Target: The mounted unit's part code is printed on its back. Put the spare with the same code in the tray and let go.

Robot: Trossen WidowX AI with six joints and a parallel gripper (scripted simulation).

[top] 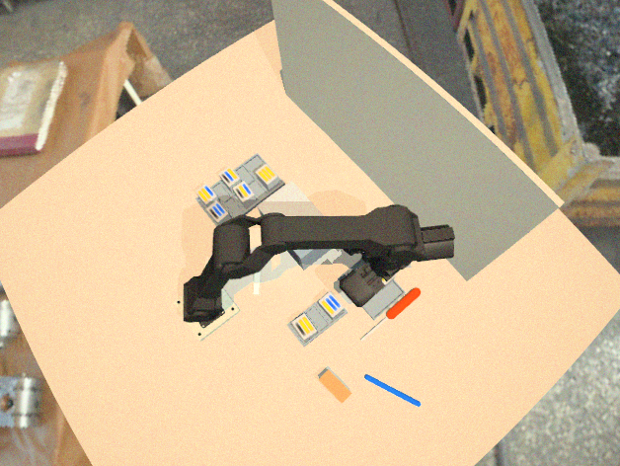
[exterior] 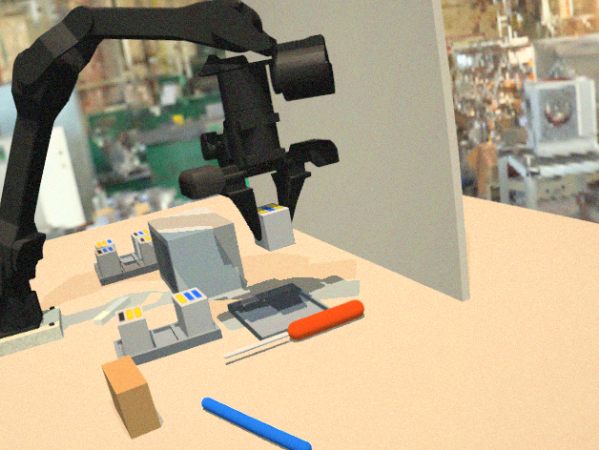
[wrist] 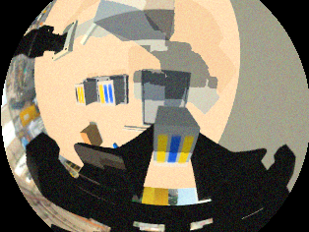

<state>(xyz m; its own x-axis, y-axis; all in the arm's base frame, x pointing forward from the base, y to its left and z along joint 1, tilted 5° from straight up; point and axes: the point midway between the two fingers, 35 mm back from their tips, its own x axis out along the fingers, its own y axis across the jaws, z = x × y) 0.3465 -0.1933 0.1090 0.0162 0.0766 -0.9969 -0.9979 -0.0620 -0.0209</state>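
Now: the tray 1 cm behind my gripper tip and 10 cm below it. The rest, counted from my gripper tip: rack (15 cm behind, 2 cm to the left, 10 cm below); then grey spare (2 cm above); then mounted unit (7 cm behind, 22 cm to the left, 5 cm below).
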